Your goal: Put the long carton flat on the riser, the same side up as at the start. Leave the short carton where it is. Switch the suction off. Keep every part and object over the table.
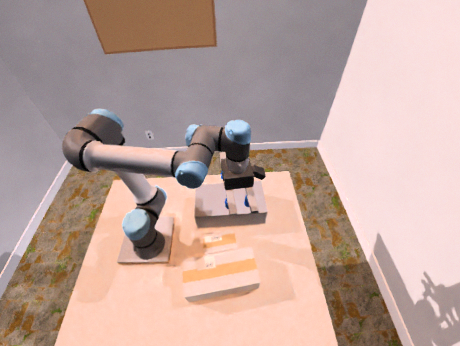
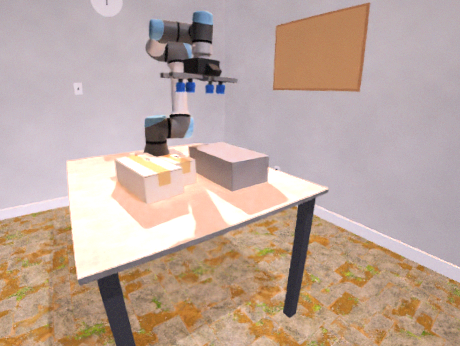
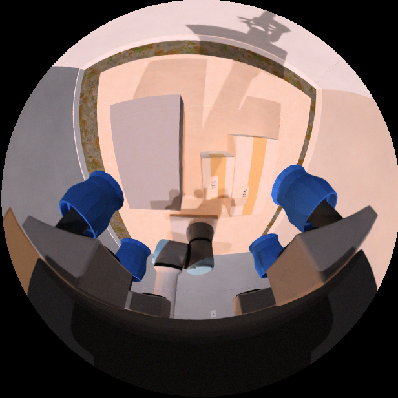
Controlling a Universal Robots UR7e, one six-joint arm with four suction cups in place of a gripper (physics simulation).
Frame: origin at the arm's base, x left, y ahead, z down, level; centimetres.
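Where they show: end effector, tool point: (image 1: 236,189) (image 2: 200,92); arm's base, origin of the base link: (image 1: 149,244) (image 2: 156,156).
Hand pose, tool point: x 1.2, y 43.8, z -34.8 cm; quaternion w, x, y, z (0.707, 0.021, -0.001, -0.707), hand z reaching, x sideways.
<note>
Each offset is from my tool point to the top centre of the thing. Level surfaces: height alone.
The long carton {dx -20.6, dy -10.5, dz +27.3 cm} (image 1: 221,274) (image 2: 132,179) (image 3: 256,172) lies flat on the table, white with an orange tape band and a label on top. The short carton {dx -7.4, dy -9.2, dz +27.3 cm} (image 1: 220,243) (image 2: 189,173) (image 3: 217,172), also white with orange tape and a label, stands close beside it, on the side toward the riser. The grey riser {dx +14.3, dy -1.2, dz +25.7 cm} (image 1: 210,200) (image 2: 250,171) (image 3: 147,150) is a low block with a bare top. My gripper (image 1: 237,195) (image 2: 200,87) (image 3: 199,227), with four blue suction cups, hangs high above the table, over the riser's side. No carton is on the cups, so it is open.
The arm's base (image 1: 145,245) (image 2: 156,145) stands on a plate at the table's {dz +37.7 cm} (image 1: 115,305) (image 2: 95,250) edge, to the side of the cartons and riser. Walls stand around the table, and a brown board (image 1: 155,25) (image 2: 320,55) hangs on one.
</note>
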